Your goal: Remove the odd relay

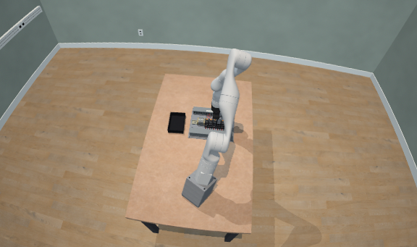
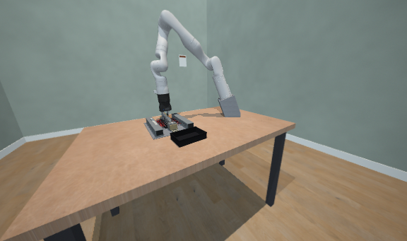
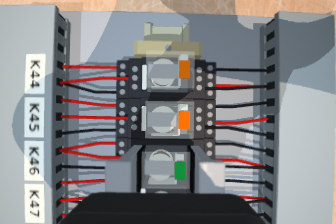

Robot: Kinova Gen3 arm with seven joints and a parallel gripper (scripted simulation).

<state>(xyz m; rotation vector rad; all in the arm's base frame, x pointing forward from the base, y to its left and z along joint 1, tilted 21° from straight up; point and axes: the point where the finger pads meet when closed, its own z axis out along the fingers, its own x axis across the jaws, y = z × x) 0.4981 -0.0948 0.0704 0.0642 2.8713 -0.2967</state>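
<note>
The relay panel lies 5 cm to the left of my hand and 3 cm below it. The rest, counted from my hand: black parts tray: 30 cm to the left, 4 cm below, 1 cm behind.
</note>
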